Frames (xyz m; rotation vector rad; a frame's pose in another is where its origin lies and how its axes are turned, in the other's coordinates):
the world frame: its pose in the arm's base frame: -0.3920 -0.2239 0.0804 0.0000 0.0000 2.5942
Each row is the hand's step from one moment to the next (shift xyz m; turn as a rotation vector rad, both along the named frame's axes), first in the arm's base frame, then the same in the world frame.
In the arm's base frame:
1: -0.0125 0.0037 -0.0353 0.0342 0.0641 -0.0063
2: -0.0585 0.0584 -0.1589 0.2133 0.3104 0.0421
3: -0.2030 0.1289 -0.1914 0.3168 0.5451 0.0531
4: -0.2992 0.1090 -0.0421 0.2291 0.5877 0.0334
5: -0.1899 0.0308 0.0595 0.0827 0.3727 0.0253
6: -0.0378 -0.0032 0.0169 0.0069 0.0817 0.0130
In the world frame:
1: 0.0126 0.0033 -0.0353 0.0042 -0.0725 -0.0063
2: 0.0803 -0.0194 -0.1589 -0.0206 -0.3761 0.0421
3: 0.2404 -0.0044 -0.1914 0.0132 -0.6303 0.0531
4: 0.3122 0.0626 -0.0421 0.1103 -0.6211 0.0334
5: 0.1782 0.0725 0.0595 0.1234 -0.3613 0.0253
6: 0.0306 0.0224 0.0169 0.0366 -0.0734 0.0130

